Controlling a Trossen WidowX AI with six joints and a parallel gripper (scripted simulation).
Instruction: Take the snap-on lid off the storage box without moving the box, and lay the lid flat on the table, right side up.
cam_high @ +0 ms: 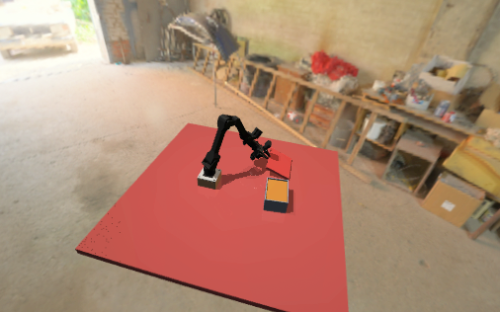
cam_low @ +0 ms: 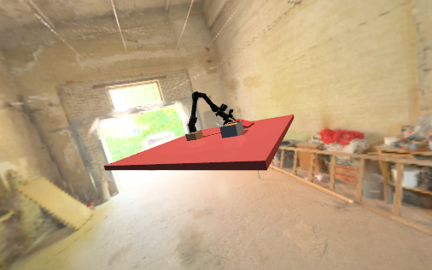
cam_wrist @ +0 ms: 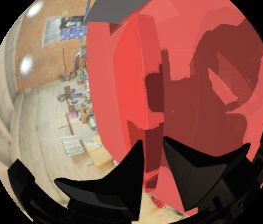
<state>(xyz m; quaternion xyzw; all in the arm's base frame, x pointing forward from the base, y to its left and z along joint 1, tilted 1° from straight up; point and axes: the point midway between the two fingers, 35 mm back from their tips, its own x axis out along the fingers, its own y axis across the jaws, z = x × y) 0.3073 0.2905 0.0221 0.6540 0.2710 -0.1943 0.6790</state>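
My gripper tip is now 8 cm short of the red lid and 3 cm above it. Round my gripper tip: storage box 32 cm to the right, 11 cm ahead, 3 cm below.
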